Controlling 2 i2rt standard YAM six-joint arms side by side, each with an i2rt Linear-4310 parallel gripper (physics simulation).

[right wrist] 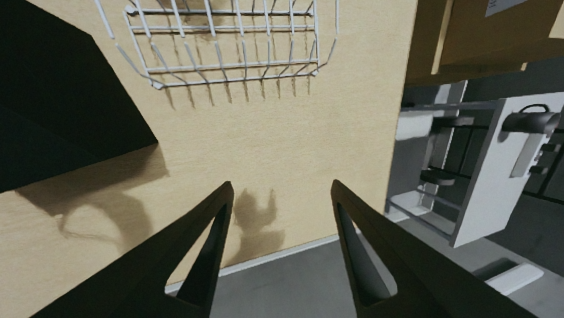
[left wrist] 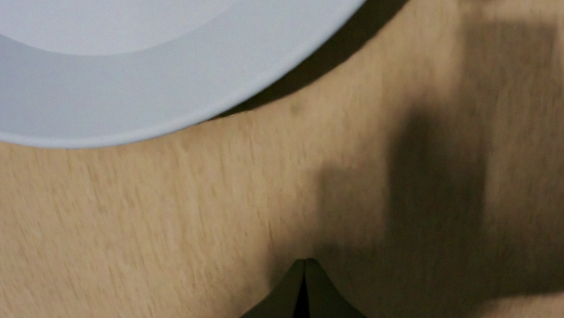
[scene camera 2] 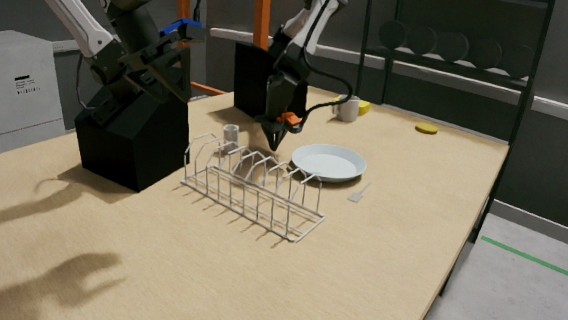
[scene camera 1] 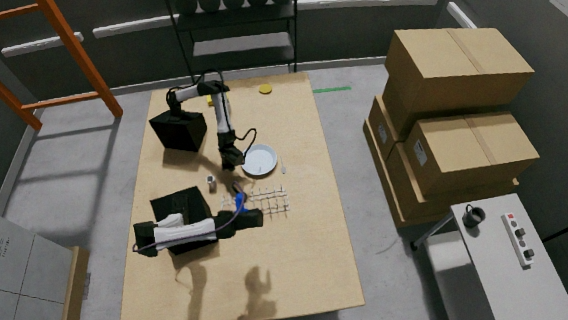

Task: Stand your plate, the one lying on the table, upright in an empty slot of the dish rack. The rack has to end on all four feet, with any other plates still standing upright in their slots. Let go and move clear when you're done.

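Pixels of known places: left gripper, between the fingertips: point(left wrist: 306, 274) point(scene camera 2: 273, 150) point(scene camera 1: 231, 171); right gripper, between the fingertips: point(right wrist: 281, 186) point(scene camera 2: 176, 101); left arm's base, origin of its link: point(scene camera 1: 176, 116); right arm's base, origin of its link: point(scene camera 2: 128, 94) point(scene camera 1: 180, 216).
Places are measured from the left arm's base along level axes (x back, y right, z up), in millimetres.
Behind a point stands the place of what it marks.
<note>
The light blue plate point(scene camera 1: 259, 160) {x -438, y 210, z -183 mm} point(scene camera 2: 328, 162) {x -421, y 191, z -183 mm} point(left wrist: 125, 95) {x -348, y 222, z -170 mm} lies flat on the table. The white wire dish rack point(scene camera 2: 242, 215) {x -446, y 524, z -187 mm} point(right wrist: 235, 79) {x -391, y 528, z -186 mm} stands on the table with no plates in its slots; in scene camera 1 the right arm hides part of the rack point(scene camera 1: 270, 200) {x -480, y 499, z -88 mm}. My left gripper point(scene camera 2: 274, 149) {x -286, y 269, z -174 mm} point(left wrist: 306, 274) {x -286, y 269, z -174 mm} is shut and empty, low over the table, between the rack and the plate's left side in scene camera 2, apart from both. My right gripper point(scene camera 2: 186, 100) {x -418, y 648, z 71 mm} point(right wrist: 281, 186) {x -418, y 648, z 71 mm} is open and empty, high near its base.
A small grey cup point(scene camera 1: 211, 183) {x -190, y 359, z -134 mm} point(scene camera 2: 230, 138) {x -201, y 352, z -144 mm} stands behind the rack. A small spatula-like utensil point(scene camera 1: 283, 166) {x -566, y 264, z -187 mm} point(scene camera 2: 359, 192) {x -562, y 254, z -189 mm} lies beside the plate. A mug point(scene camera 2: 348, 109) {x -255, y -154, z -142 mm}, a yellow block point(scene camera 2: 364, 107) {x -251, y -280, z -158 mm} and a yellow disc point(scene camera 1: 265, 89) {x -493, y -336, z -177 mm} point(scene camera 2: 426, 128) {x -501, y -327, z -176 mm} are farther back.
</note>
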